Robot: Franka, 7 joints.
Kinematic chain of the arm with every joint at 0, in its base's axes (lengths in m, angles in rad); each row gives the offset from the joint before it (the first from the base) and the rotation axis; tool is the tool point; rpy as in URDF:
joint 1: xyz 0 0 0.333 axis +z
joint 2: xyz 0 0 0 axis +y
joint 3: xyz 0 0 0.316 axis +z
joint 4: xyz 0.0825 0 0 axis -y
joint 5: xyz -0.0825 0 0.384 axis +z
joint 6: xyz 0 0 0 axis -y
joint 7: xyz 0.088 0 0 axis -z
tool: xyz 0 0 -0.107 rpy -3.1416 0 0
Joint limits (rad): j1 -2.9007..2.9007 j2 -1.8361..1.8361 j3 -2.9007..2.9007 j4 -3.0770..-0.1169 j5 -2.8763..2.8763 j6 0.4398..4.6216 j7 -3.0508..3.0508
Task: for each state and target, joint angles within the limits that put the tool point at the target. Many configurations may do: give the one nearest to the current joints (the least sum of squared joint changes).
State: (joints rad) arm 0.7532 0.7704 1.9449 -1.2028 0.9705 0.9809 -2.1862
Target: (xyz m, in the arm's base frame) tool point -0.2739 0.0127 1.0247
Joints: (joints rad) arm 0.9827 0.3307 2.2894 -0.9131 1.1388 1.2990 -2.1862
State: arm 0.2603 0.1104 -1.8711 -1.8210 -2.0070 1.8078 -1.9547
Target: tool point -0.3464 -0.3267 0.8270
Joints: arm -0.0367 0.3168 -2.3554 -1.7211 -1.9704 1.6255 -1.9547
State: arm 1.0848 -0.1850 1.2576 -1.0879 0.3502 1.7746 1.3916
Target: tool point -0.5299 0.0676 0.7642
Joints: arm 1.3093 -0.3245 1.3683 -1.2680 0.3460 1.4983 1.3916
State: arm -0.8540 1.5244 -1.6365 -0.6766 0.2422 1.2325 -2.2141
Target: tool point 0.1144 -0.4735 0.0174
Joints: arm -0.4772 1.7635 -1.0722 -1.2814 0.3155 0.7168 -2.2141
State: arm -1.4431 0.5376 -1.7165 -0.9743 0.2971 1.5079 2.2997
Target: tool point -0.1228 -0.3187 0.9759
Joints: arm -1.0179 0.4164 -1.9269 -0.3784 0.2076 1.0217 2.2997
